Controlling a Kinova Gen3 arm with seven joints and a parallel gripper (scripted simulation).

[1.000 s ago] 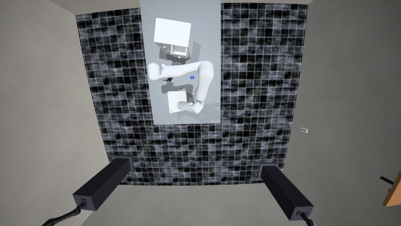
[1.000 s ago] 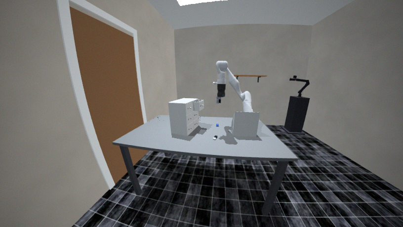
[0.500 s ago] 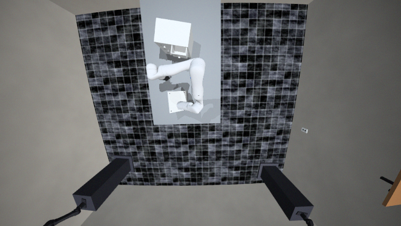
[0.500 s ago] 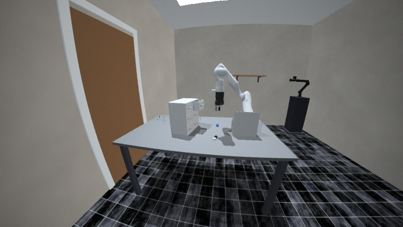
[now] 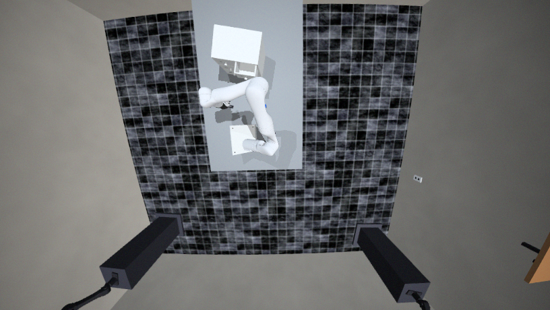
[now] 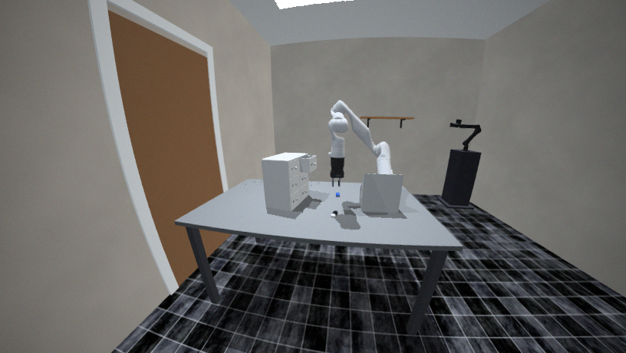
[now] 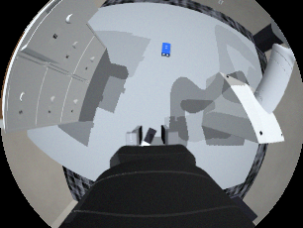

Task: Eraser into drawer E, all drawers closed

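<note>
My hand is 6 cm to the right of the black-and-white piece and 18 cm above it. Also, from my hand: blue block (1 cm ahead, 24 cm to the right, 17 cm below); drawer (34 cm ahead, 2 cm to the right, 15 cm below).
</note>
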